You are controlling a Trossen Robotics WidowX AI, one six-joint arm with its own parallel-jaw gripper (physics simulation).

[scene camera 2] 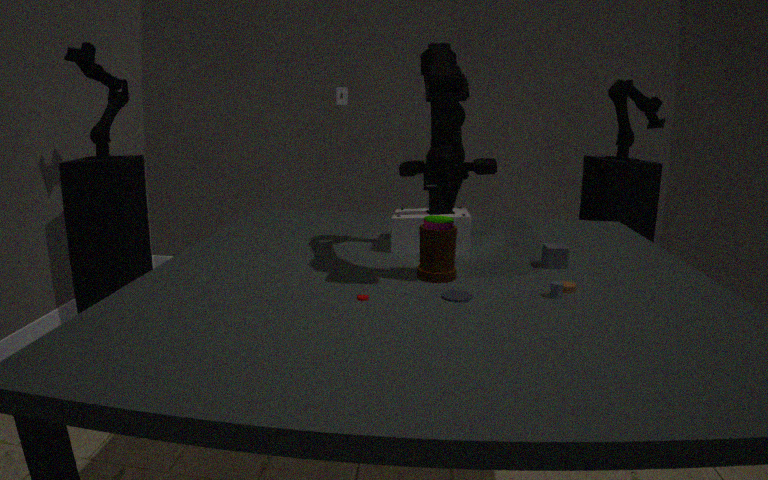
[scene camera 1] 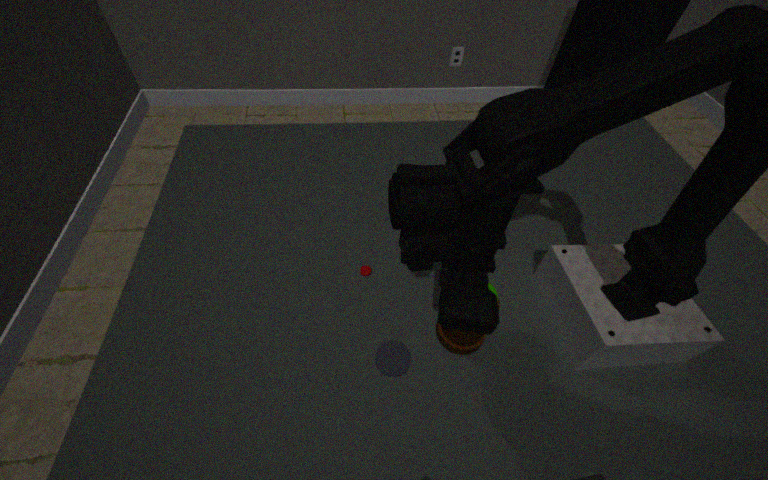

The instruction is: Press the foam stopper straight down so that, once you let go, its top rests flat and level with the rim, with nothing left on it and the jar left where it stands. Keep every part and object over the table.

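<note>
The brown jar (scene camera 1: 461, 343) (scene camera 2: 437, 251) stands upright on the table. The foam stopper (scene camera 1: 492, 290) (scene camera 2: 438, 219) has a green top and a magenta side. It sits in the jar's mouth with a magenta band showing above the rim in scene camera 2, and its top looks about level. My gripper (scene camera 1: 468, 324) (scene camera 2: 441, 208) is shut and empty, pointing down. Its tips are just above the stopper's top in scene camera 2; whether they touch it I cannot tell. In scene camera 1 the gripper hides most of the stopper and the upper jar.
A red disc (scene camera 1: 366, 271) (scene camera 2: 363, 297) and a blue-grey disc (scene camera 1: 393, 358) (scene camera 2: 456, 295) lie near the jar. A grey block (scene camera 2: 555, 256), a small grey piece (scene camera 2: 556, 290) and an orange piece (scene camera 2: 569, 286) lie farther right in scene camera 2. A white box (scene camera 1: 583, 283) (scene camera 2: 404, 234) stands behind the jar.
</note>
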